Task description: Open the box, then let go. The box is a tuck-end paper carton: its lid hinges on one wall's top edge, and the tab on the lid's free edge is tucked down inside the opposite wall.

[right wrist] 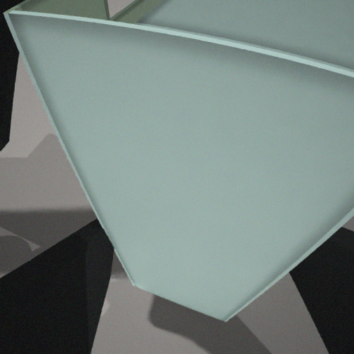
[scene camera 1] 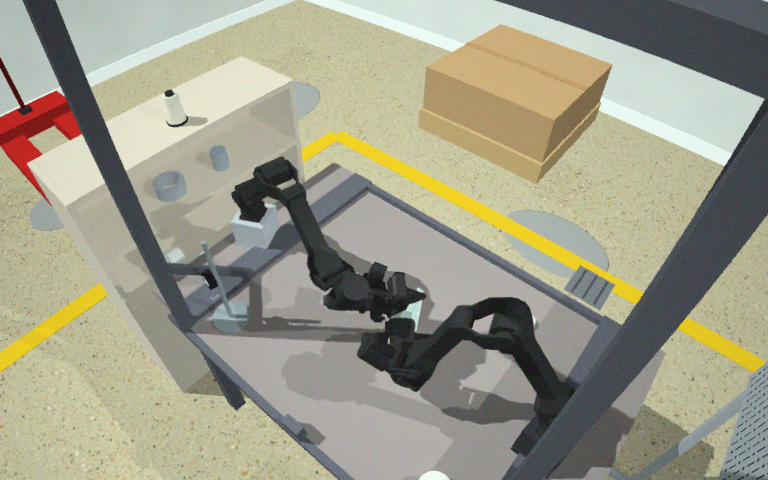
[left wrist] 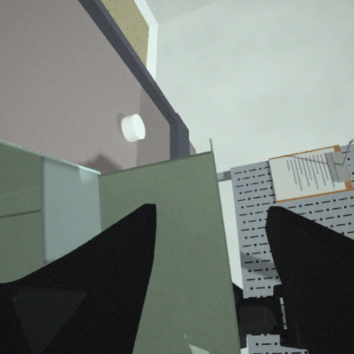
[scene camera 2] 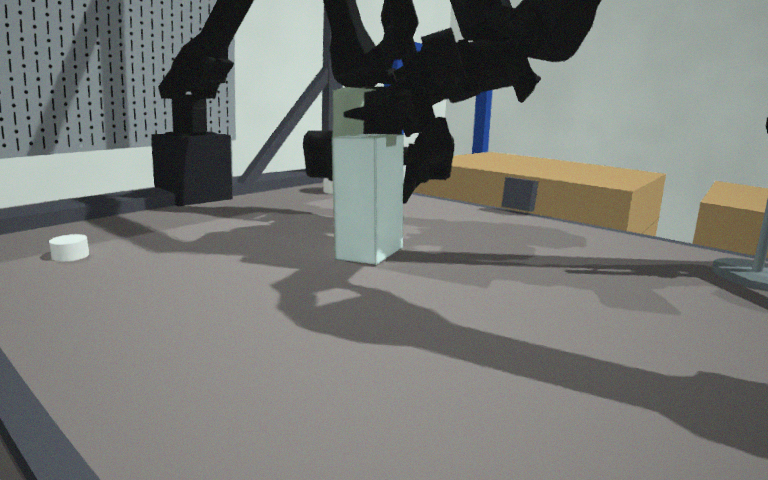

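Pixels of known places: left gripper, between the fingertips: [scene camera 1: 422, 299] [scene camera 2: 339, 95]; right gripper, between the fingertips: [scene camera 2: 378, 200]; left arm's base, origin of its link: [scene camera 1: 253, 213]; right arm's base, origin of its link: [scene camera 2: 190, 134].
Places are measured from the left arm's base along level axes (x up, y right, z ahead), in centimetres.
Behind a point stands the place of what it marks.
The pale green carton [scene camera 1: 413, 314] @(y 25.8, x 5.2, z 52.6 cm) [scene camera 2: 355, 198] @(y 19.3, x -3.6, z 50.8 cm) [right wrist: 200, 150] stands upright on the table with its top open. Its lid [scene camera 2: 346, 107] @(y 22.9, x 5.7, z 53.1 cm) [left wrist: 185, 240] stands roughly upright on its hinge above the carton, and the tab at its free edge is out of the carton, seen nearly edge-on in the left wrist view. My left gripper [scene camera 2: 353, 114] @(y 22.4, x 7.0, z 53.8 cm) [left wrist: 211, 216] is open with nothing between its fingers. One finger is in front of the lid's inner face; whether it touches is unclear. My right gripper [scene camera 2: 368, 164] [right wrist: 194, 223] is shut on the carton's body, with fingers on opposite sides.
A white cylinder [scene camera 2: 69, 247] @(y 9.3, x -9.1, z 80.1 cm) [left wrist: 133, 128] stands on the table. A stand with a round base [scene camera 1: 229, 316] @(y 29.5, x -9.3, z 4.4 cm) is at the left of scene camera 1. A dark raised rim [scene camera 1: 481, 249] @(y -11.4, x -8.7, z 66.5 cm) edges the table. A pegboard [scene camera 2: 56, 73] @(y 50.6, x 11.7, z 124.0 cm) [left wrist: 250, 220] rises beyond it.
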